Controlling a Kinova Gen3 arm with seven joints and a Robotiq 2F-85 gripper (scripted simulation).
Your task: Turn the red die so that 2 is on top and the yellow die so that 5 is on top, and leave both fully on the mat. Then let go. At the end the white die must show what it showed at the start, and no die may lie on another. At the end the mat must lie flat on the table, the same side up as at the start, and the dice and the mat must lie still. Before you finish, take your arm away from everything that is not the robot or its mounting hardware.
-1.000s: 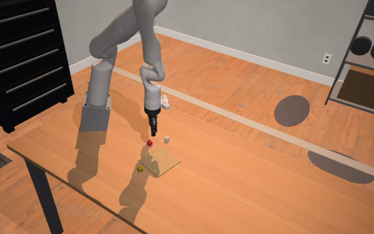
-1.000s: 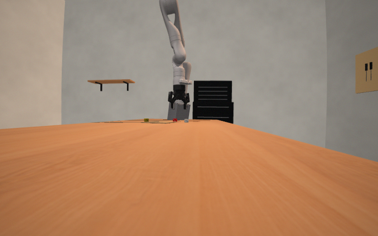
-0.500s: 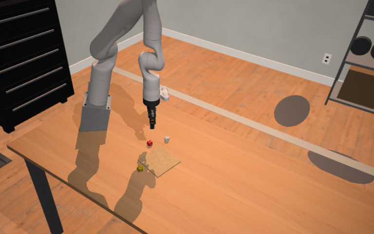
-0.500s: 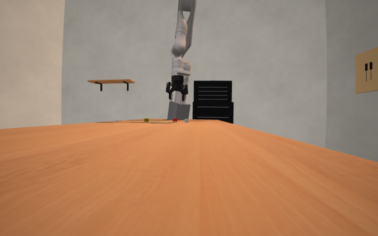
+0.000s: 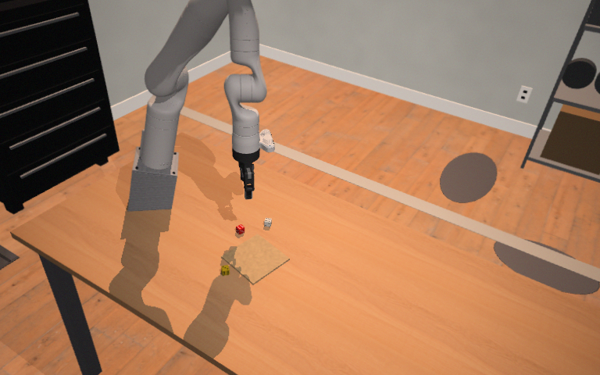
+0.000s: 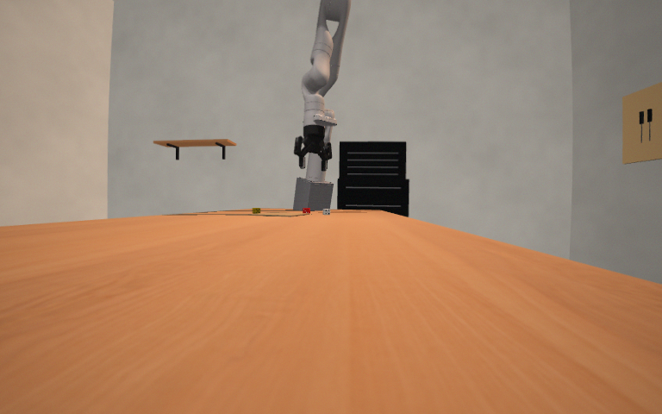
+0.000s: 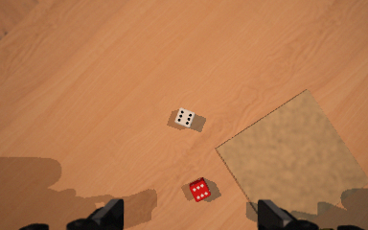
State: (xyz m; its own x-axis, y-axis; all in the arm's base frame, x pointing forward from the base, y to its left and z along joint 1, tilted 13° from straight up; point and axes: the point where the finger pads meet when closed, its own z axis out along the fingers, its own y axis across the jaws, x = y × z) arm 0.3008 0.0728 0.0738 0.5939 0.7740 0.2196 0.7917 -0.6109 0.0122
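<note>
My gripper is now 150 mm above the red die and 20 mm to the left of it. Also, from my hand: white die 150 mm below, 60 mm to the left, 40 mm ahead; then yellow die 170 mm to the right, 150 mm below, 90 mm ahead; then tan mat 160 mm below, 110 mm ahead, 70 mm to the right.
</note>
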